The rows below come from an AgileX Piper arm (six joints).
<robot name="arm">
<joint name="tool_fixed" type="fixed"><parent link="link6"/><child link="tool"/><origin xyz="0 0 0"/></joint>
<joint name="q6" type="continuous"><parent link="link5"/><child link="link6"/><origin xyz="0 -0.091 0" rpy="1.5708 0 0"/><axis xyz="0 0 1"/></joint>
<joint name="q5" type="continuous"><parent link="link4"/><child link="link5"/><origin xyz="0 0 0" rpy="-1.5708 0 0"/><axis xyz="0 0 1"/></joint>
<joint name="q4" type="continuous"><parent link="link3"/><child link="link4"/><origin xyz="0.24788 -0.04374 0" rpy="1.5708 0 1.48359"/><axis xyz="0 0 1"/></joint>
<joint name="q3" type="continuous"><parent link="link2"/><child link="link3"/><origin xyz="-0.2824 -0.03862 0"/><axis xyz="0 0 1"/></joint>
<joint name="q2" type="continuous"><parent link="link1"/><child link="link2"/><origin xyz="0 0 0" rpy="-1.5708 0 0"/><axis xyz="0 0 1"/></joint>
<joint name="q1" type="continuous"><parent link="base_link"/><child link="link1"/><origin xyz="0 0 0.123"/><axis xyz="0 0 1"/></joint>
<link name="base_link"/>
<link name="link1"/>
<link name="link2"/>
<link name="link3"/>
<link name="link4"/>
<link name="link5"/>
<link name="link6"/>
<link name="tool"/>
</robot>
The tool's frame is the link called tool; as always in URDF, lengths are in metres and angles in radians. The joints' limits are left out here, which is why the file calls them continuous.
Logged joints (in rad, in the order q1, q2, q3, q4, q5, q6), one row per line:
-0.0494 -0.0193 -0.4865 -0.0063 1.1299 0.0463
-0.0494 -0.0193 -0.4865 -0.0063 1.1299 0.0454
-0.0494 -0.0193 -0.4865 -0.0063 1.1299 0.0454
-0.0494 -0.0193 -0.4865 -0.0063 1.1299 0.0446
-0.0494 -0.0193 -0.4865 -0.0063 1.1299 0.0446
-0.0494 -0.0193 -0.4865 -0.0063 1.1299 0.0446
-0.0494 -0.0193 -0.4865 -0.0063 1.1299 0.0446
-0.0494 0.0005 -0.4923 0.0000 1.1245 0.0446
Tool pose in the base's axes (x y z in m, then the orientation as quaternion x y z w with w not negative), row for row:
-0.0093 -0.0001 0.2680 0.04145 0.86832 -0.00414 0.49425
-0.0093 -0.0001 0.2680 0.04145 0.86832 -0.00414 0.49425
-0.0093 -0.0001 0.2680 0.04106 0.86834 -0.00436 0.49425
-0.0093 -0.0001 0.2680 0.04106 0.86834 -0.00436 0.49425
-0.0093 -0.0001 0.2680 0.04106 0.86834 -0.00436 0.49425
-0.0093 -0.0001 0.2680 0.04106 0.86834 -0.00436 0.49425
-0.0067 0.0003 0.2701 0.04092 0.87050 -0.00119 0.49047
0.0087 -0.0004 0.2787 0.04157 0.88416 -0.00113 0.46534
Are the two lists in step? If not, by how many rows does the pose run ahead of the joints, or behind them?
The pose runs 1 row ahead of the joints: the pose in row i belongs to the joints in row i + 1.
